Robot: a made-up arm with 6 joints.
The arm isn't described. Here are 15 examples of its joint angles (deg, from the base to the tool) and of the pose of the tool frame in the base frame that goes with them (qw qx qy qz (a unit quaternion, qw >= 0); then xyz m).
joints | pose
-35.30 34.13 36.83 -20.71 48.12 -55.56 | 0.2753 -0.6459 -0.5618 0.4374 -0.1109 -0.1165 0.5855
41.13 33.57 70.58 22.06 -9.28 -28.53 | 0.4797 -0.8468 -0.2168 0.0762 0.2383 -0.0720 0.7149
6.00 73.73 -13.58 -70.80 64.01 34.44 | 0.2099 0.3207 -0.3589 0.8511 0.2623 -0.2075 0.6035
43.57 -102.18 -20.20 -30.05 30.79 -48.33 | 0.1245 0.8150 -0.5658 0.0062 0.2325 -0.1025 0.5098
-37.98 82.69 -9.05 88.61 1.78 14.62 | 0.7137 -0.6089 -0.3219 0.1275 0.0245 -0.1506 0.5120
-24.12 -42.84 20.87 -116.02 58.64 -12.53 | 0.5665 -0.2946 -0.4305 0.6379 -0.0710 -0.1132 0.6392
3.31 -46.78 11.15 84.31 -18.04 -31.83 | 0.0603 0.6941 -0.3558 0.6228 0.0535 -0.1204 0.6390
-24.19 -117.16 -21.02 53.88 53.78 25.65 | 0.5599 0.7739 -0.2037 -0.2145 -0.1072 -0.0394 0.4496
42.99 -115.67 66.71 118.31 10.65 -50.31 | 0.2277 0.4554 0.4485 -0.7346 0.1859 -0.0595 0.6166
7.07 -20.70 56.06 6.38 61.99 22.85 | 0.2221 -0.7377 -0.6253 -0.1246 0.0265 -0.0715 0.5274
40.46 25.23 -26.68 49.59 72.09 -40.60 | 0.7395 0.4452 0.4132 0.2902 0.2607 -0.2917 0.6490
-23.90 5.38 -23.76 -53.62 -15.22 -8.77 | 0.0570 0.4963 -0.0632 -0.8639 -0.0343 -0.1768 0.5167
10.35 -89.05 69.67 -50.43 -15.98 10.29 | 0.4762 -0.8263 -0.1557 -0.2574 0.1768 -0.0524 0.6163
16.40 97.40 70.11 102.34 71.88 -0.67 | 0.2822 -0.8481 -0.4485 -0.0042 0.1118 -0.0752 0.5970
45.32 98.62 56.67 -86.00 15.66 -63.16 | 0.1613 -0.0346 0.8115 -0.5606 0.2014 -0.1965 0.7298
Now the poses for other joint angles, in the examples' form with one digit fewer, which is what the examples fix.
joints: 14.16 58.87 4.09 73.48 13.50 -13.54
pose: 0.169 -0.871 -0.449 -0.109 0.188 -0.146 0.593
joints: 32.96 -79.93 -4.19 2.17 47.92 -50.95
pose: 0.478 0.764 -0.415 0.123 0.180 -0.145 0.497
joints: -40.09 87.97 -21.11 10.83 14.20 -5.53
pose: 0.388 -0.271 -0.685 0.554 -0.038 -0.148 0.488
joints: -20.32 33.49 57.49 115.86 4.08 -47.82
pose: 0.159 -0.811 0.561 -0.048 0.086 -0.162 0.558
